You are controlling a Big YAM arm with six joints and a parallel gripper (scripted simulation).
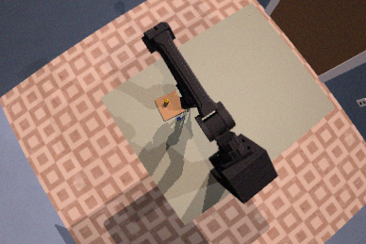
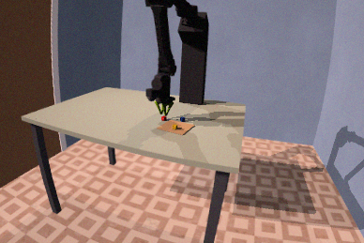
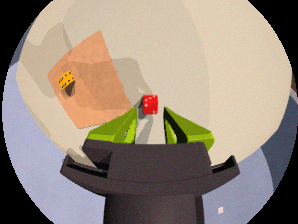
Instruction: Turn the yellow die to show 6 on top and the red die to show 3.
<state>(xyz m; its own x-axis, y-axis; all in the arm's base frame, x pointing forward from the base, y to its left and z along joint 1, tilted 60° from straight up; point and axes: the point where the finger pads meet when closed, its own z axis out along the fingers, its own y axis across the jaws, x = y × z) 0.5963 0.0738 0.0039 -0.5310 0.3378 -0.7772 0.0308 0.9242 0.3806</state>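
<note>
My hand is 30 mm above the red die. Also, from my hand: yellow die (50 mm ahead, 130 mm to the left, 20 mm below); then blue die (70 mm behind, 80 mm to the left, 30 mm below); then orange mat (30 mm ahead, 110 mm to the left, 40 mm below).
</note>
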